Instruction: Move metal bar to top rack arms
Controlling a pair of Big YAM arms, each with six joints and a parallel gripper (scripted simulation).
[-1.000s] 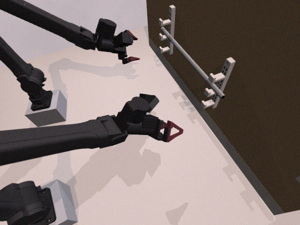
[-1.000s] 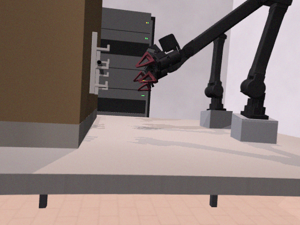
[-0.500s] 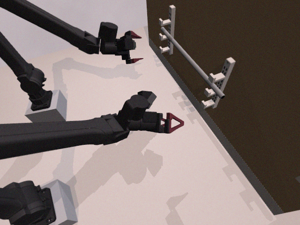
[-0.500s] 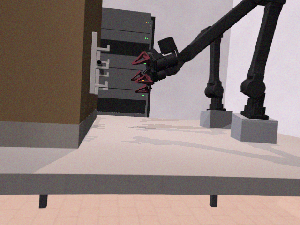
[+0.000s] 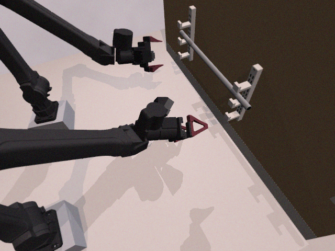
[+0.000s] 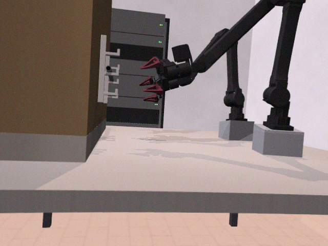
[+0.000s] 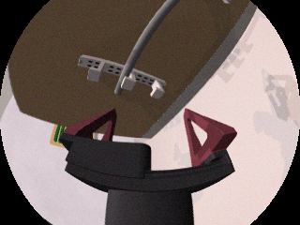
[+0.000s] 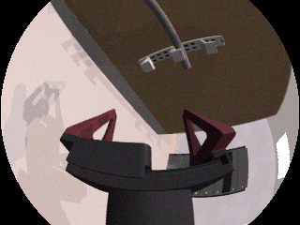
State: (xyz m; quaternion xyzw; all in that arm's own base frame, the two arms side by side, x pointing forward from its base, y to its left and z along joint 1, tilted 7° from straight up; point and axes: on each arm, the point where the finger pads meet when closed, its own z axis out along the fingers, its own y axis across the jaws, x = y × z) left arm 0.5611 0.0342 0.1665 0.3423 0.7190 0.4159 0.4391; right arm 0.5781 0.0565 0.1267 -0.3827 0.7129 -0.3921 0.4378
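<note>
The grey metal bar is 15 cm ahead of my right hand, 24 cm to the left of it and 5 cm above it. Also, from my right hand: brown wall 34 cm ahead, 21 cm to the left, 21 cm above.
Now: left hand 17 cm to the left of the grey metal bar, 15 cm short of it and 2 cm below it. From my left hand the other things lie so: brown wall (34 cm ahead, 20 cm to the right, 18 cm above).
</note>
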